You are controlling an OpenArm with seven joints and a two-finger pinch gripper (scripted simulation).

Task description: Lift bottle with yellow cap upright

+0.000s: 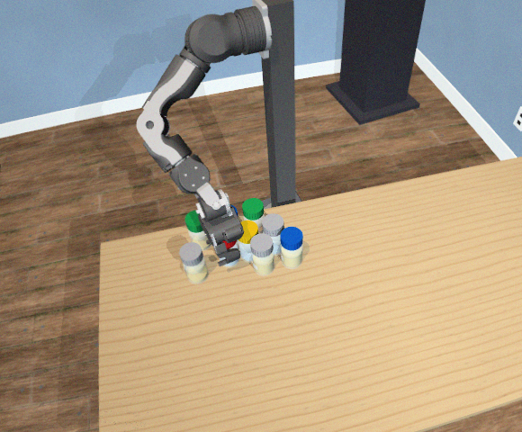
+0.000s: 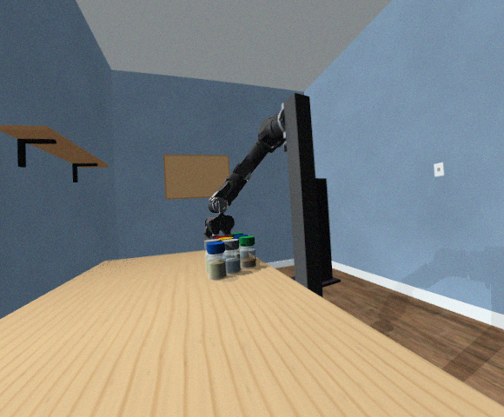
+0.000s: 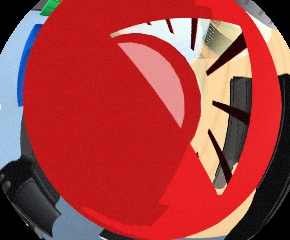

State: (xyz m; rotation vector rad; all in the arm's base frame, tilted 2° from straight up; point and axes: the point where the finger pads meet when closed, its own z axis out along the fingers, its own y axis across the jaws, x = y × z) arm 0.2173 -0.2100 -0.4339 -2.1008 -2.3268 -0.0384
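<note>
The yellow-capped bottle is 7 cm to the left of my hand and 1 cm below it. The rest, counted from my hand: green-capped bottle 9 cm behind, 4 cm to the right, 1 cm below; grey-capped bottle 8 cm to the right, 1 cm below, 1 cm ahead.
</note>
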